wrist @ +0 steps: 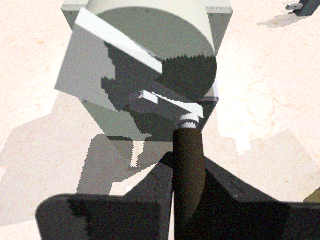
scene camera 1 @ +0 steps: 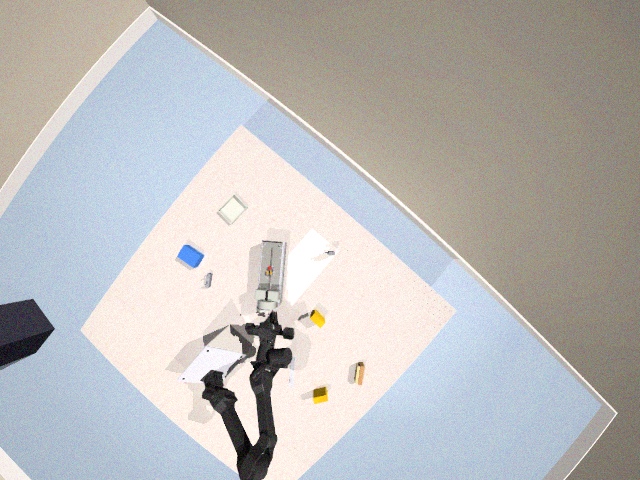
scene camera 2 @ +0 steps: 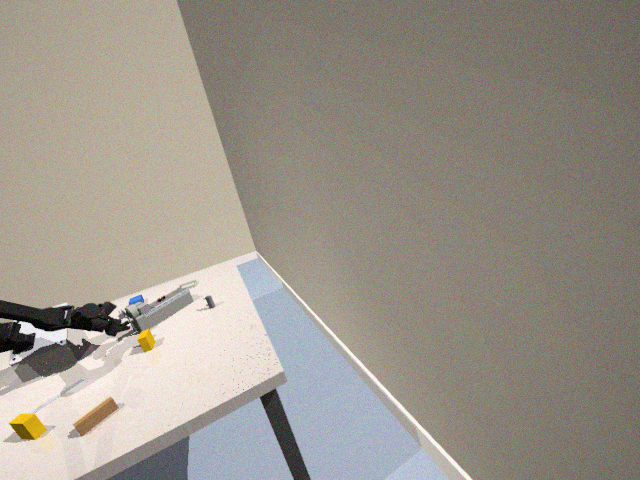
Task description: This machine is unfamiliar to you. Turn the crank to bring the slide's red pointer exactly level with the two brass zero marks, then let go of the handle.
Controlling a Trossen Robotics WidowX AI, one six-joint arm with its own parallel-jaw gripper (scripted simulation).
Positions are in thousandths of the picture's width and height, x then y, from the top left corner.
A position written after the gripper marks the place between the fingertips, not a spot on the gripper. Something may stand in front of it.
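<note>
The gripper (scene camera 1: 429, 649) is visible in the scene, and it appears both in the wrist view (wrist: 570, 656) and in scene camera 2 (scene camera 2: 202, 682). A wooden block (scene camera 2: 134, 882) is visible too, though in the wrist view it is out of frame, and the scene also has a grey slide machine (wrist: 589, 190) in sight.
</note>
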